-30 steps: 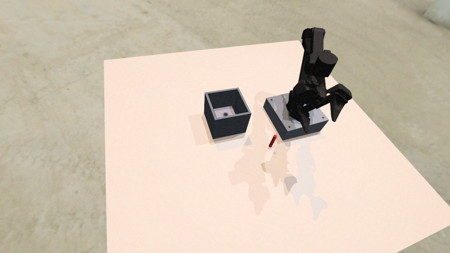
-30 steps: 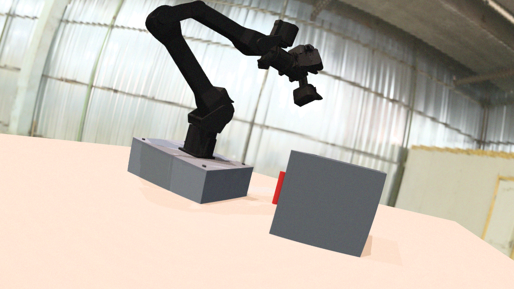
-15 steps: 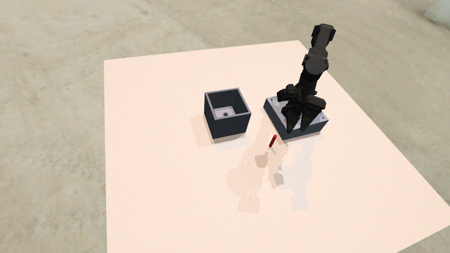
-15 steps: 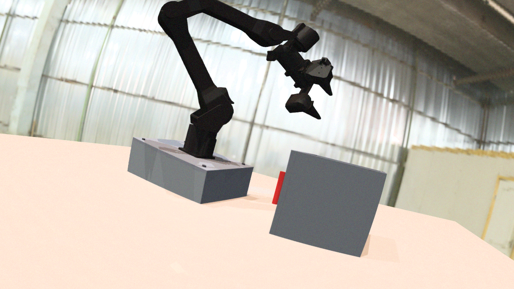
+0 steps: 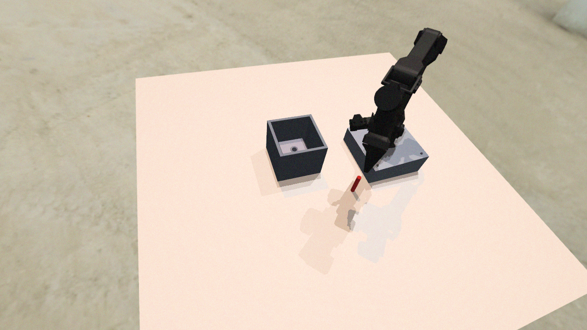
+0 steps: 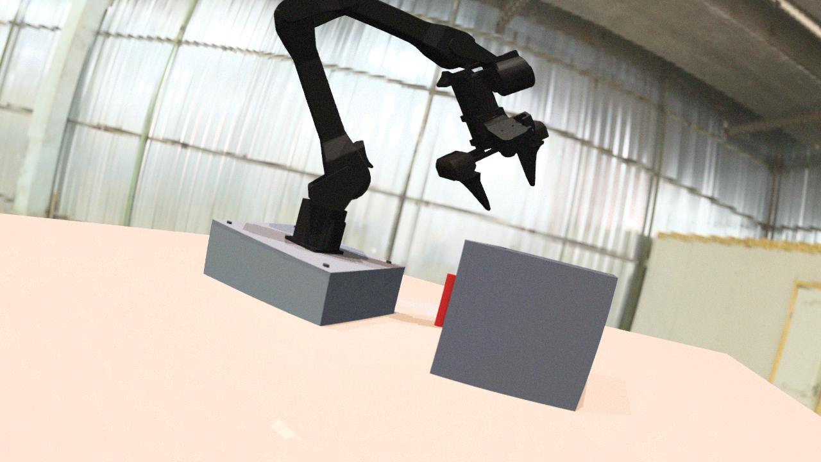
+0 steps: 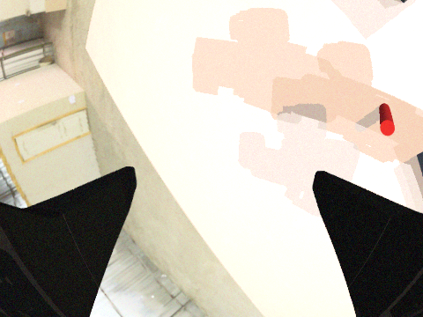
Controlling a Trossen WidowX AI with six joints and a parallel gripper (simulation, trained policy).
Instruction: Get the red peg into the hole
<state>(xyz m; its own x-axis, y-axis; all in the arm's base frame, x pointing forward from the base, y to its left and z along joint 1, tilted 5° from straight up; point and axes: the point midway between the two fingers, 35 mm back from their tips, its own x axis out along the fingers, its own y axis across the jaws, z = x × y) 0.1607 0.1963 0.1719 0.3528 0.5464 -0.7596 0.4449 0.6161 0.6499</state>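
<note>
Right now my gripper tip is 4 cm past the red peg, 6 cm to the left of it and 17 cm above it.
</note>
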